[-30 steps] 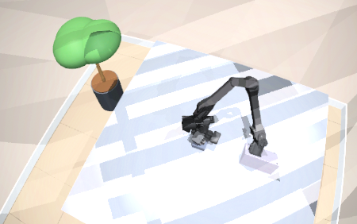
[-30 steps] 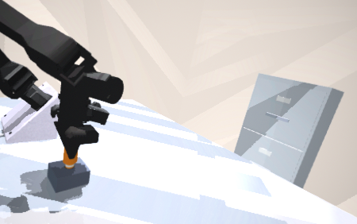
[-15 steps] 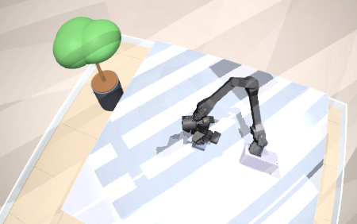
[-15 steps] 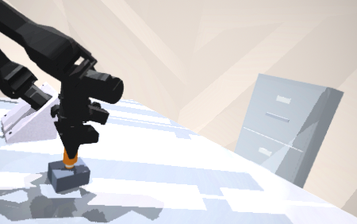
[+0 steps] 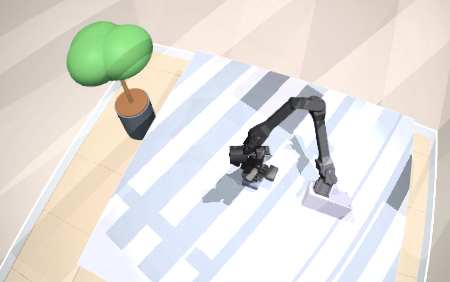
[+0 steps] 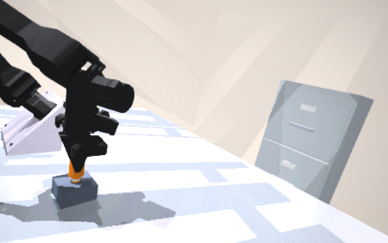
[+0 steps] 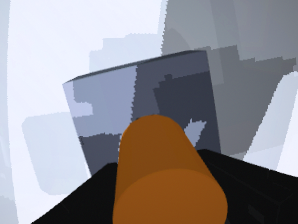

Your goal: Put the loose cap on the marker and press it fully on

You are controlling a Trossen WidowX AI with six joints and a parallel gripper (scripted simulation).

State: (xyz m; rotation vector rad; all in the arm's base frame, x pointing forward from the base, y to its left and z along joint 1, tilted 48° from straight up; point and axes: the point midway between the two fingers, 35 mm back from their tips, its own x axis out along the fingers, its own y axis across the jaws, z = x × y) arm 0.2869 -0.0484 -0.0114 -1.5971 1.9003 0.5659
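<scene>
The orange cap is 1 cm above my gripper tip.
</scene>
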